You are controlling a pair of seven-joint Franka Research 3 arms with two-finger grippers.
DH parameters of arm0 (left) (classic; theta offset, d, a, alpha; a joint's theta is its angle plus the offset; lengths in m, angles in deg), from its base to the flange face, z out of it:
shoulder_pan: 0 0.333 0 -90
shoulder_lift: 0 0 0 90
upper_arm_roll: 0 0.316 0.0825 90
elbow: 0 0 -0.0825 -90
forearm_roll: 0 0.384 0 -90
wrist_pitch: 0 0 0.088 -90
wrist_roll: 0 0.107 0 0
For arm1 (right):
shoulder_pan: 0 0.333 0 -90
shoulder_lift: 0 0 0 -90
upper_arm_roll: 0 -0.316 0.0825 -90
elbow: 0 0 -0.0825 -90
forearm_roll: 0 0.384 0 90
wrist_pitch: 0 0 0.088 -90
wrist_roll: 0 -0.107 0 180
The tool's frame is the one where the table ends.
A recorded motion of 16 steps. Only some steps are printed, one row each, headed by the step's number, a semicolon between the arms.
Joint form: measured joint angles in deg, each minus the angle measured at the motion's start. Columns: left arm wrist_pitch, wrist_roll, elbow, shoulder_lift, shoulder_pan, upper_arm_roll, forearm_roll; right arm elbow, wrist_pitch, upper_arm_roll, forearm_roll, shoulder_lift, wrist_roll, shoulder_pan.
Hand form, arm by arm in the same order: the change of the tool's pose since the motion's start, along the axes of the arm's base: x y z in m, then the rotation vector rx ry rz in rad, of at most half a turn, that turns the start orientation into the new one. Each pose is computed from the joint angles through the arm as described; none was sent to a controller.
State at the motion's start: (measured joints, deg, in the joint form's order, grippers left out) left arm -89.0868 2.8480 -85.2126 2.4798 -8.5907 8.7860 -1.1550; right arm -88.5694 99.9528 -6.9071 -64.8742 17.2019 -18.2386 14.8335
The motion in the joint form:
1: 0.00 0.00 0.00 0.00 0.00 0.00 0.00; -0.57 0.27 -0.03 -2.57 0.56 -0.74 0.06
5: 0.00 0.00 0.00 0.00 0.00 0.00 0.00; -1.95 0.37 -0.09 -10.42 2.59 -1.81 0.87
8: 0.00 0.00 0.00 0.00 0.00 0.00 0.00; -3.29 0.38 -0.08 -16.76 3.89 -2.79 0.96
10: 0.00 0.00 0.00 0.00 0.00 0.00 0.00; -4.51 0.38 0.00 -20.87 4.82 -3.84 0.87
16: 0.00 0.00 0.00 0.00 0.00 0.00 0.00; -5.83 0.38 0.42 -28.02 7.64 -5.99 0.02
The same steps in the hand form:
1: 0.0000 0.0000 0.0000 0.0000 0.0000 0.0000; 0.0024 0.0006 -0.0077 -0.0392 -0.0093 0.0125
5: 0.0000 0.0000 0.0000 0.0000 0.0000 0.0000; 0.0083 0.0089 -0.0320 -0.1686 -0.0188 0.0666
8: 0.0000 0.0000 0.0000 0.0000 0.0000 0.0000; 0.0126 0.0093 -0.0496 -0.2705 -0.0304 0.1047
10: 0.0000 0.0000 0.0000 0.0000 0.0000 0.0000; 0.0151 0.0075 -0.0649 -0.3349 -0.0366 0.1280
16: 0.0000 0.0000 0.0000 0.0000 0.0000 0.0000; 0.0249 -0.0046 -0.0993 -0.4426 -0.0420 0.1598

